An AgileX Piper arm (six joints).
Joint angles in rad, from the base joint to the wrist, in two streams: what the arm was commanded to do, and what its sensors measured. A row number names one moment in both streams.
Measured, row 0:
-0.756 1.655 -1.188 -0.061 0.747 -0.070
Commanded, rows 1 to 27:
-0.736 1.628 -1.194 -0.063 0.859 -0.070
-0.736 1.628 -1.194 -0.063 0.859 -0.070
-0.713 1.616 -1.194 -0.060 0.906 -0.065
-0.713 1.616 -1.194 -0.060 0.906 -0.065
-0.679 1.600 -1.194 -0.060 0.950 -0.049
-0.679 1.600 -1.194 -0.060 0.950 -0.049
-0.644 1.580 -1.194 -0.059 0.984 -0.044
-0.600 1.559 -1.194 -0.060 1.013 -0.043
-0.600 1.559 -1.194 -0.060 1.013 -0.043
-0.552 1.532 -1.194 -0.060 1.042 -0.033
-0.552 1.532 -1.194 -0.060 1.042 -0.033
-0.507 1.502 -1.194 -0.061 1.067 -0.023
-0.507 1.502 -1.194 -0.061 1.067 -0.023
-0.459 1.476 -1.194 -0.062 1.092 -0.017
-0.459 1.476 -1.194 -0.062 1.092 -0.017
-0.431 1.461 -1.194 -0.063 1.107 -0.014
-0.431 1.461 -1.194 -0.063 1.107 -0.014
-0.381 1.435 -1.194 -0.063 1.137 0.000
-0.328 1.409 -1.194 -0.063 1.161 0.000
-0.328 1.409 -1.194 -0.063 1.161 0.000
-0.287 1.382 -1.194 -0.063 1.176 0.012
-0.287 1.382 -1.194 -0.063 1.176 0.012
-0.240 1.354 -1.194 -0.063 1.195 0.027
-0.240 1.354 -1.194 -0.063 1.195 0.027
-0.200 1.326 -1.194 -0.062 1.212 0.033
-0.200 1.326 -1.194 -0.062 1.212 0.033
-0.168 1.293 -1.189 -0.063 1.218 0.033
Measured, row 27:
-0.202 1.331 -1.188 -0.061 1.198 0.026
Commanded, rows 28 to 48:
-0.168 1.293 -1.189 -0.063 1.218 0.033
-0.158 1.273 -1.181 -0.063 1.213 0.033
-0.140 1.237 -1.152 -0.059 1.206 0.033
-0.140 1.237 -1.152 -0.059 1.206 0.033
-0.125 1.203 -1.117 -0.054 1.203 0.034
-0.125 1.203 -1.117 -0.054 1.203 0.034
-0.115 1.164 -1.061 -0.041 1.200 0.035
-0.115 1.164 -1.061 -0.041 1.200 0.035
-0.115 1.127 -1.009 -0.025 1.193 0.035
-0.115 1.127 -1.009 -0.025 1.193 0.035
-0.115 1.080 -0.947 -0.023 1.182 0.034
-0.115 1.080 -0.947 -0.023 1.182 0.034
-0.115 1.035 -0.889 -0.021 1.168 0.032
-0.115 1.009 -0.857 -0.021 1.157 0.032
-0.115 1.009 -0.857 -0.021 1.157 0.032
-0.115 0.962 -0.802 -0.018 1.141 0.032
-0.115 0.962 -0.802 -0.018 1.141 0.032
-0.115 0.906 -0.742 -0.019 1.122 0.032
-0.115 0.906 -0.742 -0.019 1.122 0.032
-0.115 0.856 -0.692 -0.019 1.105 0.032
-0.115 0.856 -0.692 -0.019 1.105 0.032
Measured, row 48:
-0.117 0.923 -0.757 -0.017 1.141 0.030
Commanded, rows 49 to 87:
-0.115 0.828 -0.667 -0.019 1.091 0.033
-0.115 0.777 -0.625 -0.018 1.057 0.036
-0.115 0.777 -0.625 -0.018 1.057 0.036
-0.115 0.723 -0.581 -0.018 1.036 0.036
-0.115 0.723 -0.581 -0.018 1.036 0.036
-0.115 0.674 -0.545 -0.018 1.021 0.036
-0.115 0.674 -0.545 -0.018 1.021 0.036
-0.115 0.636 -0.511 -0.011 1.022 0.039
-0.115 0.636 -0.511 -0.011 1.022 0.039
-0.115 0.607 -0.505 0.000 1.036 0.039
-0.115 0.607 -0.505 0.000 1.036 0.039
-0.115 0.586 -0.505 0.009 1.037 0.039
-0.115 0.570 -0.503 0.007 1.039 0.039
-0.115 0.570 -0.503 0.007 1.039 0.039
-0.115 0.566 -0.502 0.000 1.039 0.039
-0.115 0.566 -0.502 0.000 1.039 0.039
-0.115 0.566 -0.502 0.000 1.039 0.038
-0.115 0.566 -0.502 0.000 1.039 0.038
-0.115 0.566 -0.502 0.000 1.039 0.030
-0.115 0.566 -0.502 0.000 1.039 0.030
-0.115 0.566 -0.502 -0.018 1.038 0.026
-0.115 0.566 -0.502 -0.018 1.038 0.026
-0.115 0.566 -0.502 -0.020 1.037 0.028
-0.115 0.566 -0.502 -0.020 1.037 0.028
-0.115 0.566 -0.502 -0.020 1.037 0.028
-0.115 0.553 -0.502 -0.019 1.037 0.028
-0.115 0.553 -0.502 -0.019 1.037 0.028
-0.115 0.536 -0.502 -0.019 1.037 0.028
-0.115 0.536 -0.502 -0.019 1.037 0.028
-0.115 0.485 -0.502 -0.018 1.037 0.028
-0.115 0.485 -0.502 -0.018 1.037 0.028
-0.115 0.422 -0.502 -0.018 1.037 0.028
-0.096 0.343 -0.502 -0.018 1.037 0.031
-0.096 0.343 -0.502 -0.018 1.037 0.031
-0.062 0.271 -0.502 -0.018 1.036 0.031
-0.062 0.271 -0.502 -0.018 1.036 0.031
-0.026 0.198 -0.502 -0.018 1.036 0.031
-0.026 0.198 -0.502 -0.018 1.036 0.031
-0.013 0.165 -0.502 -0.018 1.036 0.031
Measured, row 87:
-0.045 0.246 -0.508 -0.013 1.041 0.033
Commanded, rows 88 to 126:
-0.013 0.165 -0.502 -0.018 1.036 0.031
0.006 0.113 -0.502 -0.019 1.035 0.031
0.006 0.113 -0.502 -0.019 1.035 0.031
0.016 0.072 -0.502 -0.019 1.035 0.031
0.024 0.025 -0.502 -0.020 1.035 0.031
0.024 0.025 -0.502 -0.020 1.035 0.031
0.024 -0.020 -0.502 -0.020 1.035 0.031
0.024 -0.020 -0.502 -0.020 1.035 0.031
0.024 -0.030 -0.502 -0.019 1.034 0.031
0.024 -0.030 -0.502 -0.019 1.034 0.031
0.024 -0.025 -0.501 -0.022 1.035 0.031
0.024 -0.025 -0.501 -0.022 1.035 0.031
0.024 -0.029 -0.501 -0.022 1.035 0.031
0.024 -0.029 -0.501 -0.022 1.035 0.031
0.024 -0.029 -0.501 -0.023 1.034 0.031
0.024 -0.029 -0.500 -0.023 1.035 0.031
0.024 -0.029 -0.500 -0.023 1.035 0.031
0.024 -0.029 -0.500 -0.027 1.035 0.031
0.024 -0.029 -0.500 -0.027 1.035 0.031
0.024 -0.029 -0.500 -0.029 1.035 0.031
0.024 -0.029 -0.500 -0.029 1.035 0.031
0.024 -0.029 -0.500 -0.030 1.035 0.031
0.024 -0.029 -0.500 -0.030 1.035 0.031
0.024 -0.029 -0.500 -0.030 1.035 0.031
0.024 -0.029 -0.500 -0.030 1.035 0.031
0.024 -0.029 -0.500 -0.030 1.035 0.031
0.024 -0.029 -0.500 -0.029 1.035 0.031
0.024 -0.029 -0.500 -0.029 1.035 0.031
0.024 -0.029 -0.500 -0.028 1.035 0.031
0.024 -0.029 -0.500 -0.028 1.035 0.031
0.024 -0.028 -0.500 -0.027 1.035 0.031
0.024 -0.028 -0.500 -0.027 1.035 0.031
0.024 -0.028 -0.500 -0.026 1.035 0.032
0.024 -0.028 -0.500 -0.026 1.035 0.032
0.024 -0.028 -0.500 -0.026 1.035 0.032
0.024 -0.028 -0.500 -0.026 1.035 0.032
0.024 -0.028 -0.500 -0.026 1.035 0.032
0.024 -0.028 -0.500 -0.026 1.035 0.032
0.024 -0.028 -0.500 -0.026 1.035 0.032
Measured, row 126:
0.023 -0.005 -0.508 -0.019 1.042 0.033
